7 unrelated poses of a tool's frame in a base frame.
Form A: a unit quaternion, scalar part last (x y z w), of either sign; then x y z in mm.
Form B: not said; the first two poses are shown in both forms.
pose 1, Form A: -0.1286 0.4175 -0.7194 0.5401 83.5 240.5 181.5
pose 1, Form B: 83.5 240.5 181.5 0.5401 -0.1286 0.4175 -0.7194
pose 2, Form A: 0.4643 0.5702 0.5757 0.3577 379.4 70.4 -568.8
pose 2, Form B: 379.4 70.4 -568.8 0.3577 0.4643 0.5702 0.5757
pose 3, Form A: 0.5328 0.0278 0.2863 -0.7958 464.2 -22.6 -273.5
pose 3, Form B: 464.2 -22.6 -273.5 0.7958 -0.5328 -0.0278 -0.2863
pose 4, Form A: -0.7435 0.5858 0.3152 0.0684 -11.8 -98.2 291.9
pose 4, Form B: -11.8 -98.2 291.9 0.0684 -0.7435 0.5858 0.3152
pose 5, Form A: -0.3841 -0.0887 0.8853 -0.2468 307.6 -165.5 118.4
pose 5, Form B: 307.6 -165.5 118.4 0.2468 0.3841 0.0887 -0.8853
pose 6, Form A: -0.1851 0.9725 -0.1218 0.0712 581.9 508.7 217.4
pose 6, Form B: 581.9 508.7 217.4 0.0712 -0.1851 0.9725 -0.1218
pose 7, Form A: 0.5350 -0.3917 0.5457 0.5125 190.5 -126.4 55.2
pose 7, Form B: 190.5 -126.4 55.2 0.5125 0.5350 -0.3917 0.5457
